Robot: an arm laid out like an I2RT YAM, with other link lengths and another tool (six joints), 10 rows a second.
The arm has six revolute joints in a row. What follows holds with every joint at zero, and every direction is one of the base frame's.
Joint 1 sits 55.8 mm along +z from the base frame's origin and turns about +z.
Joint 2 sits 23.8 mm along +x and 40.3 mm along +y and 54.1 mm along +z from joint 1 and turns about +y.
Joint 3 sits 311.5 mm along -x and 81.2 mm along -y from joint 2 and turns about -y.
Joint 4 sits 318.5 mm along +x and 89.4 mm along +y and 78.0 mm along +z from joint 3 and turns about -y.
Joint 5 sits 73.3 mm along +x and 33.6 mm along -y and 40.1 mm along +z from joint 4 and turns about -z.
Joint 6 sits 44.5 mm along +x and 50.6 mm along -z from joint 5 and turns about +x.
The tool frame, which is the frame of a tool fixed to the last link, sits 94.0 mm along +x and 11.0 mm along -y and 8.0 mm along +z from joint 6; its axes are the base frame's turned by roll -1.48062, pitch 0.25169 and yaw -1.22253 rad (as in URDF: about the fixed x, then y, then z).
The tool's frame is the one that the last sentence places.
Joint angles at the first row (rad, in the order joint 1, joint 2, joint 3, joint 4, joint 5, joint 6):
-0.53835 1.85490 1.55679 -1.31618 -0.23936 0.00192
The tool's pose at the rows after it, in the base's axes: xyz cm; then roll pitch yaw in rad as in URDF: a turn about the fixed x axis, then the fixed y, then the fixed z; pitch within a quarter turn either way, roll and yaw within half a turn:
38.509, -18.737, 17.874, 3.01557, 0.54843, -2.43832
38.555, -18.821, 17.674, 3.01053, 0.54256, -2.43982
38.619, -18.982, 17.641, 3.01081, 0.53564, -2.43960
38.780, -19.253, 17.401, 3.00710, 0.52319, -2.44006
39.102, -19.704, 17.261, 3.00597, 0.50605, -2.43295
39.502, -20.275, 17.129, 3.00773, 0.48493, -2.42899
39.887, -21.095, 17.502, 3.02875, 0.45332, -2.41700
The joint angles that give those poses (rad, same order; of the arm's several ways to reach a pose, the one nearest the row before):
-0.53820 1.85712 1.55659 -1.31717 -0.23556 0.00240
-0.53800 1.86451 1.55990 -1.31925 -0.23137 0.00167
-0.53833 1.87047 1.56685 -1.32226 -0.22473 0.00162
-0.53838 1.88515 1.57872 -1.32671 -0.21393 0.00077
-0.53842 1.90753 1.60410 -1.33754 -0.19754 -0.00600
-0.53843 1.93292 1.63437 -1.34794 -0.17684 -0.00766
-0.53862 1.95194 1.67299 -1.35948 -0.14089 -0.00777

